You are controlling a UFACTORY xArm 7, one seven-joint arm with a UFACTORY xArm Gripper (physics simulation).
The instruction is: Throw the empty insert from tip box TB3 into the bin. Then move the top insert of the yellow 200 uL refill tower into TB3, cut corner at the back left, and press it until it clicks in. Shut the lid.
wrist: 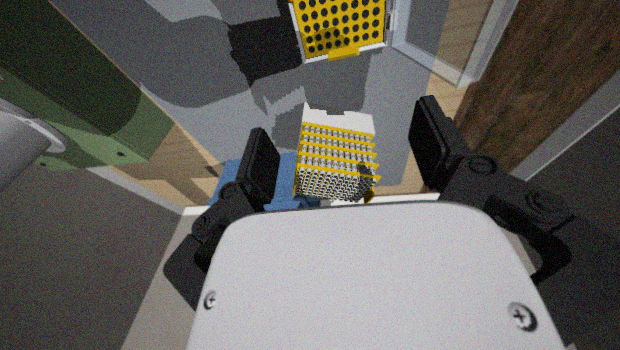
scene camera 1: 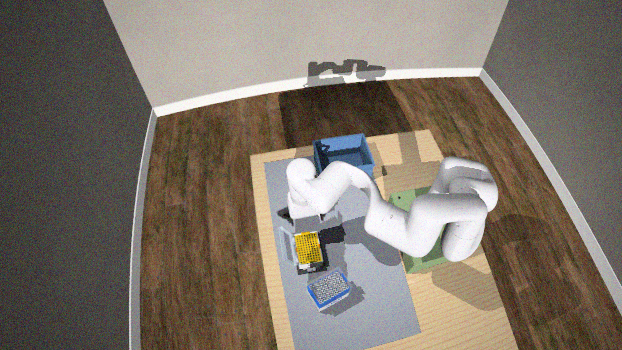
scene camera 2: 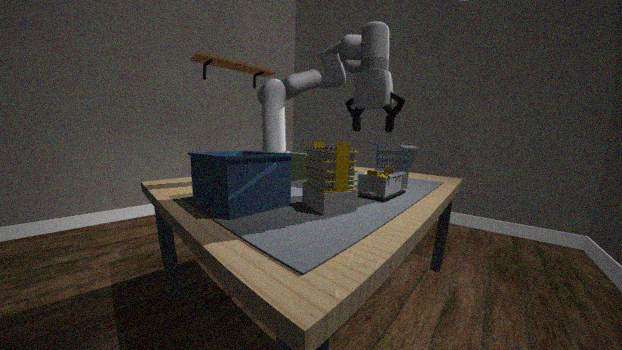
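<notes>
The yellow 200 uL refill tower (scene camera 2: 329, 172) (wrist: 336, 150) stands upright on its white base, several tip-filled inserts high. The arm hides it in scene camera 1. The open white tip box (scene camera 2: 381, 186), taken as TB3, holds a yellow insert (scene camera 1: 309, 247) (wrist: 345, 25) with empty dark holes. Its clear lid (scene camera 1: 286, 245) (scene camera 2: 392, 160) (wrist: 462, 77) stands open at the hinge side. The blue bin (scene camera 1: 340, 138) (scene camera 2: 240, 185) (wrist: 286, 175) stands beside the tower. My gripper (scene camera 2: 372, 128) (wrist: 336, 131) is open and empty, high above the table near tower and box.
A blue-rimmed tip box (scene camera 1: 329, 289) full of tips sits on the grey mat (scene camera 1: 370, 312) (scene camera 2: 310, 250), on the far side of TB3 from the tower. The arm's green base block (scene camera 1: 412, 200) (wrist: 75, 117) stands beside the mat. A wooden shelf (scene camera 2: 232, 65) hangs on the wall.
</notes>
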